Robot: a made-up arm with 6 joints. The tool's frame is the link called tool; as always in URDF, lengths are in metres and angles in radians. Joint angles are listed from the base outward.
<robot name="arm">
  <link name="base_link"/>
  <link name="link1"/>
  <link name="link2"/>
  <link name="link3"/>
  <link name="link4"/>
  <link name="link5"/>
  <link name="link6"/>
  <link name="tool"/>
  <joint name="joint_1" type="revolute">
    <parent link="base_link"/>
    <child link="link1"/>
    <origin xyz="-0.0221 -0.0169 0.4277" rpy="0 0 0"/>
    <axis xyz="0 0 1"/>
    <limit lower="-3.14" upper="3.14"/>
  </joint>
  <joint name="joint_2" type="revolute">
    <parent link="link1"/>
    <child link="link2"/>
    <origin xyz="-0.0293 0.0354 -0.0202" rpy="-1.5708 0 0"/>
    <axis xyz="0 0 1"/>
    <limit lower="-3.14" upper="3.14"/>
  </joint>
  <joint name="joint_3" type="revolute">
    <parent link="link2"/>
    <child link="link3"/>
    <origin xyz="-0.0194 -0.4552 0.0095" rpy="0 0 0"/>
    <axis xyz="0 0 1"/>
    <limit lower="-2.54" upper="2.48"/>
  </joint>
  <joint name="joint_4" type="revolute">
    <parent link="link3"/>
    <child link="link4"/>
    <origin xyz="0.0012 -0.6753 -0.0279" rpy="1.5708 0 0"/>
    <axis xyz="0 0 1"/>
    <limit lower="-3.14" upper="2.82"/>
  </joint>
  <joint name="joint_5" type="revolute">
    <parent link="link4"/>
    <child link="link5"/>
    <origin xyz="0.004 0.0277 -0.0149" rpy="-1.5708 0 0"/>
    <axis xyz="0 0 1"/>
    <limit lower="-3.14" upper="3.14"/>
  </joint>
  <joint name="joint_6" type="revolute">
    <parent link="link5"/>
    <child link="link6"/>
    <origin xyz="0.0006 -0.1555 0.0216" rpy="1.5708 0 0"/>
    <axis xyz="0 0 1"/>
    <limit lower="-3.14" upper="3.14"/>
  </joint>
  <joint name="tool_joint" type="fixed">
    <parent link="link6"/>
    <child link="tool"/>
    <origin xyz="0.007 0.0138 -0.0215" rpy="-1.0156 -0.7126 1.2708"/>
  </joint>
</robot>
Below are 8 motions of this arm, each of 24 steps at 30 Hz.
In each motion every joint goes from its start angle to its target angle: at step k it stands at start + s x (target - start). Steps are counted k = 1, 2, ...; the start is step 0. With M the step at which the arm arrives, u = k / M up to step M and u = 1 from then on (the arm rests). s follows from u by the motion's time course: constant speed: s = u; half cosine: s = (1 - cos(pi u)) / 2; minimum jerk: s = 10 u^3 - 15 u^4 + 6 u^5.
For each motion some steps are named. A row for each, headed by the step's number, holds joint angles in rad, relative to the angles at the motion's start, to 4 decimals.
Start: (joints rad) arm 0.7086 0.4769 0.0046 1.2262 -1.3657 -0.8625
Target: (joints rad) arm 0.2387 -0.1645 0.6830 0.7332 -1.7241 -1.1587
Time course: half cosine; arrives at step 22
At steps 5, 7, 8, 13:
5: -0.0574 -0.0783 0.0828 -0.0602 -0.0438 -0.0362
7: -0.1079 -0.1473 0.1558 -0.1132 -0.0823 -0.0680
8: -0.1373 -0.1875 0.1983 -0.1441 -0.1048 -0.0866
13: -0.3011 -0.4111 0.4348 -0.3159 -0.2297 -0.1898

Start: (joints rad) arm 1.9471 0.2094 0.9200 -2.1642 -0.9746 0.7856
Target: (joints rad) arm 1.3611 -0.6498 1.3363 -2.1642 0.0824 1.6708
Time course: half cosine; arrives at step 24
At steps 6, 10, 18, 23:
6: -0.0858 -0.1258 0.0610 0.0000 0.1548 0.1296
10: -0.2172 -0.3184 0.1543 0.0000 0.3917 0.3280
18: -0.5002 -0.7334 0.3553 0.0000 0.9022 0.7556
23: -0.5835 -0.8555 0.4145 0.0000 1.0525 0.8814

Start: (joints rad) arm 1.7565 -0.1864 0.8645 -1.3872 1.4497 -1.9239
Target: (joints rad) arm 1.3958 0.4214 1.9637 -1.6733 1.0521 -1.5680
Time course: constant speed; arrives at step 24
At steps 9, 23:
9: -0.1353 0.2279 0.4122 -0.1073 -0.1491 0.1335
23: -0.3457 0.5825 1.0534 -0.2742 -0.3810 0.3411

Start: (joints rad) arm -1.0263 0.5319 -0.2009 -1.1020 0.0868 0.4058
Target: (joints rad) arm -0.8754 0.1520 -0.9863 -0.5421 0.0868 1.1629
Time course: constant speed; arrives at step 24
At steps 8, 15, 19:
8: 0.0503 -0.1266 -0.2618 0.1866 0.0000 0.2524
15: 0.0943 -0.2374 -0.4909 0.3499 0.0000 0.4732
19: 0.1195 -0.3008 -0.6218 0.4433 0.0000 0.5994

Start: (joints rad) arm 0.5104 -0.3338 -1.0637 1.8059 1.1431 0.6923
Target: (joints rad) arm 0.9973 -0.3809 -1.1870 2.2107 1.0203 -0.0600
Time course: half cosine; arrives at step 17
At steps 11, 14, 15, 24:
11: 0.3520 -0.0340 -0.0891 0.2926 -0.0888 -0.5438
14: 0.4504 -0.0436 -0.1141 0.3745 -0.1136 -0.6960
15: 0.4705 -0.0455 -0.1191 0.3911 -0.1187 -0.7269
24: 0.4869 -0.0471 -0.1233 0.4048 -0.1228 -0.7523

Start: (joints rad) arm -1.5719 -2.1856 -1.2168 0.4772 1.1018 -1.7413
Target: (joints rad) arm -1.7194 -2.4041 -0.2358 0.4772 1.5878 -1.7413
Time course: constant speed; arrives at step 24
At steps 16, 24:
16: -0.0983 -0.1457 0.6540 0.0000 0.3240 0.0000
24: -0.1475 -0.2185 0.9810 0.0000 0.4860 0.0000

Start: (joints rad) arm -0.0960 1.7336 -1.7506 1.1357 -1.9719 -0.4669
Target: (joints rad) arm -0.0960 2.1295 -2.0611 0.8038 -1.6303 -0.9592
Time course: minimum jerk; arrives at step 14
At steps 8, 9, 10, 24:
8: 0.0000 0.2503 -0.1963 -0.2098 0.2159 -0.3112
9: 0.0000 0.2984 -0.2340 -0.2501 0.2574 -0.3710
10: 0.0000 0.3386 -0.2656 -0.2839 0.2922 -0.4211
24: 0.0000 0.3959 -0.3105 -0.3319 0.3416 -0.4923

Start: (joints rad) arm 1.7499 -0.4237 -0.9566 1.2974 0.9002 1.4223
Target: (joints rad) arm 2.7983 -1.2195 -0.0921 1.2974 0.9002 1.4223
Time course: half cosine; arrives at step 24
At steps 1, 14, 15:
1: 0.0045 -0.0034 0.0037 0.0000 0.0000 0.0000
14: 0.6599 -0.5009 0.5441 0.0000 0.0000 0.0000
15: 0.7248 -0.5502 0.5977 0.0000 0.0000 0.0000

